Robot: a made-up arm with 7 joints. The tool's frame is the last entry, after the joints. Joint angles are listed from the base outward. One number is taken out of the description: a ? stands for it. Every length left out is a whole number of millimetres.
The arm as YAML. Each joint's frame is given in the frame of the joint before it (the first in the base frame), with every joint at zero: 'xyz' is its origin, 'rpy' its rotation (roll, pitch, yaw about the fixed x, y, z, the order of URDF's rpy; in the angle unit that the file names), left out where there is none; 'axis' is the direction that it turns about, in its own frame. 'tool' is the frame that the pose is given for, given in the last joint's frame.
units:
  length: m
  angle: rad
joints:
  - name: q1
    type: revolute
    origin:
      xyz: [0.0, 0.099, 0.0]
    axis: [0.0, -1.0, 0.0]
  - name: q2
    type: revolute
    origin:
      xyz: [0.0, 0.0, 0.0]
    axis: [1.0, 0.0, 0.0]
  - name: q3
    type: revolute
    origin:
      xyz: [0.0, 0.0, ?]
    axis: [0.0, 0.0, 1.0]
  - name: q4
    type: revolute
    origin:
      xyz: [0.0, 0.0, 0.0]
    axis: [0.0, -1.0, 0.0]
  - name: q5
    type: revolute
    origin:
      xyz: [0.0, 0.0, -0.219]
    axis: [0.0, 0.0, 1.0]
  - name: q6
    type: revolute
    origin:
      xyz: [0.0, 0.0, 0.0]
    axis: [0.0, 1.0, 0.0]
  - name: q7
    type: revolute
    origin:
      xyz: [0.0, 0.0, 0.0]
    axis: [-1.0, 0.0, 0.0]
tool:
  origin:
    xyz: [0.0, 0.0, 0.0]
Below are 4 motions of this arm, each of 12 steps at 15 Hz.
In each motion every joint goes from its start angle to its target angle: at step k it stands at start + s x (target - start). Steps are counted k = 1, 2, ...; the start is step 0. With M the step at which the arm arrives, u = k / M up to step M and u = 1 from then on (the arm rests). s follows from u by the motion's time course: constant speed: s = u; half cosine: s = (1 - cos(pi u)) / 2; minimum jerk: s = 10 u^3 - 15 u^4 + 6 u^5.
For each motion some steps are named. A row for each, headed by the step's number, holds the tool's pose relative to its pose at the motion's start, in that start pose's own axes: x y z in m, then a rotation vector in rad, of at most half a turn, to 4 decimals.
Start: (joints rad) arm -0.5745 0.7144 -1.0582 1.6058 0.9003 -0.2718 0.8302
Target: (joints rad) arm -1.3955 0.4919 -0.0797 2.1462 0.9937 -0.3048 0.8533
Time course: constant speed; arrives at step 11
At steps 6, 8, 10, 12:
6: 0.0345 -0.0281 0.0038 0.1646 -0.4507 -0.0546
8: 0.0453 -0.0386 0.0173 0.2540 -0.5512 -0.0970
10: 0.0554 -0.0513 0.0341 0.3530 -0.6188 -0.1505
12: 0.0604 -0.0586 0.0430 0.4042 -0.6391 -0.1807

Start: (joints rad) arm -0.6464 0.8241 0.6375 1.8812 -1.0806 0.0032 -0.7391
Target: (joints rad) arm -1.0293 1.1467 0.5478 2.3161 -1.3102 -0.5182 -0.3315
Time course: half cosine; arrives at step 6
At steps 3, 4, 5, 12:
3: 0.0429 0.0267 -0.0124 -0.1412 -0.6065 0.1651
4: 0.0662 0.0424 -0.0121 -0.2043 -0.9164 0.2222
5: 0.0827 0.0553 -0.0094 -0.2395 -1.1443 0.2522
12: 0.0885 0.0603 -0.0079 -0.2491 -1.2276 0.2606

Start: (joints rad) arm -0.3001 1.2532 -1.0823 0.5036 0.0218 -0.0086 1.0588
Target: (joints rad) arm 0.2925 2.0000 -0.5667 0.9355 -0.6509 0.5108 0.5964
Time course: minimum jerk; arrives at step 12
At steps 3, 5, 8, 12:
3: -0.0121 0.0092 0.0302 0.1497 0.0329 0.0611
5: -0.0465 0.0151 0.1030 0.5057 0.1288 0.2280
8: -0.1219 -0.0358 0.2241 1.1352 0.4033 0.6282
12: -0.1561 -0.0865 0.2670 1.3975 0.5979 0.8615

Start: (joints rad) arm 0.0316 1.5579 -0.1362 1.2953 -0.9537 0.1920 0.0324
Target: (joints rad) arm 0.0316 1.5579 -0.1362 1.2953 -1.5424 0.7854 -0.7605
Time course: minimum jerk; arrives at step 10
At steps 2, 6, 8, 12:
2: 0.0000 0.0000 0.0000 0.0530 0.0347 -0.0330
6: 0.0000 0.0000 0.0000 0.6829 0.3059 -0.4660
8: 0.0000 0.0000 0.0000 0.9664 0.3594 -0.6796
12: 0.0000 0.0000 0.0000 1.0307 0.3663 -0.7294

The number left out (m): -0.17
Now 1 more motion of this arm.
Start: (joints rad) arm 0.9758 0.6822 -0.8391 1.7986 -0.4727 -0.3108 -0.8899
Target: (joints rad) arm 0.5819 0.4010 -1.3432 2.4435 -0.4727 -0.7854 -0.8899
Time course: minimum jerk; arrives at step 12
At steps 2, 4, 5, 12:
2: 0.0076 -0.0045 0.0018 -0.0024 -0.0125 0.0512
4: 0.0463 -0.0212 0.0092 0.0024 -0.0689 0.3046
5: 0.0774 -0.0282 0.0131 0.0261 -0.1081 0.5035
12: 0.2027 0.0065 0.0038 0.3949 -0.2547 1.3946

